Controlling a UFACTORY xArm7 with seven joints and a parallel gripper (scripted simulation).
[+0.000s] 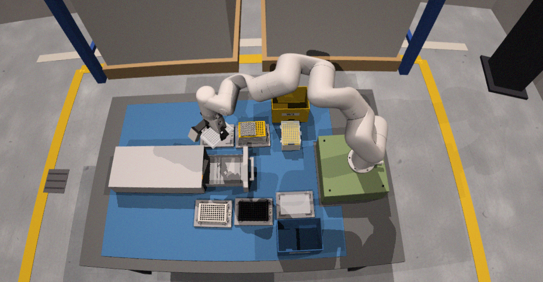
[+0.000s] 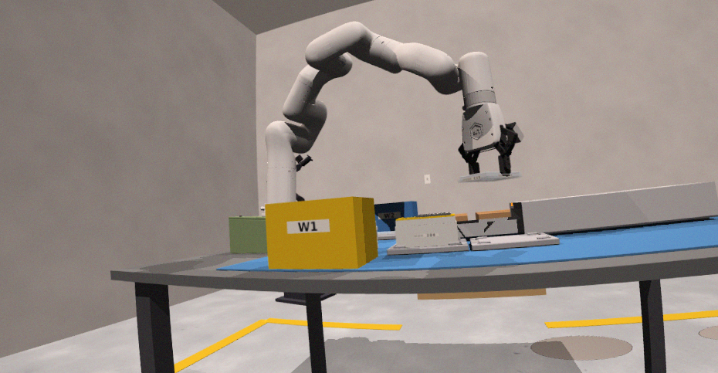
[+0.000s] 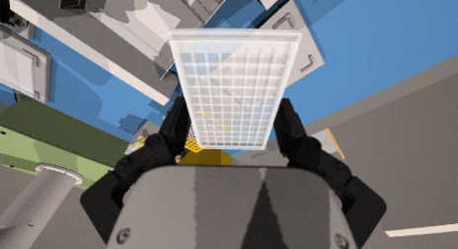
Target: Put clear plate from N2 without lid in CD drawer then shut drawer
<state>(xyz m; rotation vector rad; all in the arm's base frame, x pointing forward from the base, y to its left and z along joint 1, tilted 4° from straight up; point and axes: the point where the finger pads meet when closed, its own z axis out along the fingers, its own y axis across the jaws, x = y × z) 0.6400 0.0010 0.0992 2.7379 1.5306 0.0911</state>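
My gripper is now 4 cm past the drawer, 12 cm to the right of it and 14 cm above it. Round my hand: black plate (21 cm behind, 28 cm to the left, 14 cm below); yellow bin W1 (29 cm behind, 26 cm to the right, 12 cm below); white plate (4 cm behind, 32 cm to the left, 14 cm below).
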